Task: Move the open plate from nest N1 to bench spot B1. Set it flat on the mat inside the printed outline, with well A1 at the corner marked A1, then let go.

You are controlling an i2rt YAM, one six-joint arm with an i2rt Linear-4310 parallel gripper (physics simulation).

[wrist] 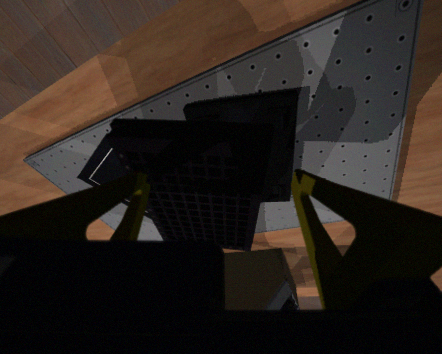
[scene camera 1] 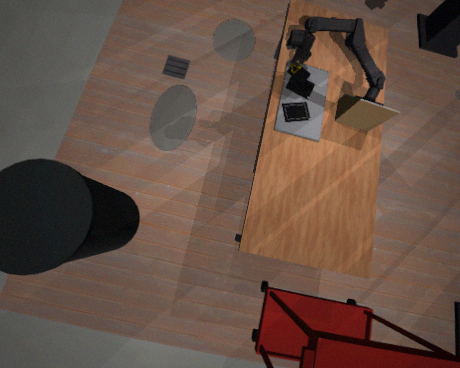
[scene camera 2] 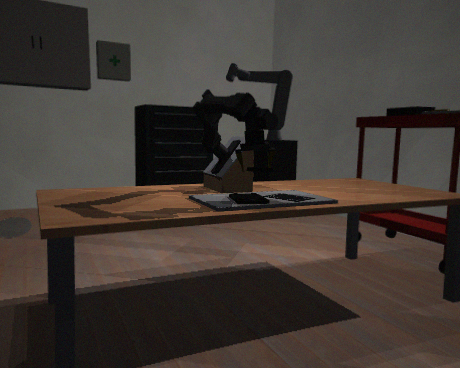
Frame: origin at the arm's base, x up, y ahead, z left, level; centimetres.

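Seen in the pictures: gripper, fingertip midpoint: [wrist: 220,177] [scene camera 1: 296,69] [scene camera 2: 256,170]; arm's base, origin of the base link: [scene camera 1: 368,101] [scene camera 2: 226,157].
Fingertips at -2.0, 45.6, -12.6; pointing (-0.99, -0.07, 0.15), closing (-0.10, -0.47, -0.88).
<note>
Offsets run from my fingertips to a thing's top centre, as dx, dy, dz. "spot": to the spot under its first point. Level surfaces: height alone.
The open plate {+1.5, -1.5, +2.4} [wrist: 202,200] [scene camera 1: 304,75] is black with a grid of wells. It lies askew over the black nest N1 {-10.5, -7.6, +1.7} [wrist: 269,116] [scene camera 1: 301,89] on the grey perforated mat {dx -12.3} [scene camera 1: 316,124] [scene camera 2: 210,201] [wrist: 353,154]; plate and nest show as one dark block in the side view [scene camera 2: 248,198]. The printed outline B1 {spot: -12.1, +1.6, +23.7} [scene camera 1: 283,113] [wrist: 101,163] is a white-lined dark square beside the nest, with nothing on it. My gripper [wrist: 220,177] [scene camera 1: 296,68] is wide open with yellow-edged fingers and hangs above the plate, holding nothing. I cannot read the A1 marks.
The mat lies on a wooden table {dx -13.6} [scene camera 1: 309,204] [scene camera 2: 119,212]. A tan slanted box [scene camera 1: 363,113] [scene camera 2: 228,179] stands by the arm's base. A red cart [scene camera 1: 280,321] [scene camera 2: 385,122] is beyond the table's end. A black cabinet [scene camera 2: 170,146] stands at the wall.
</note>
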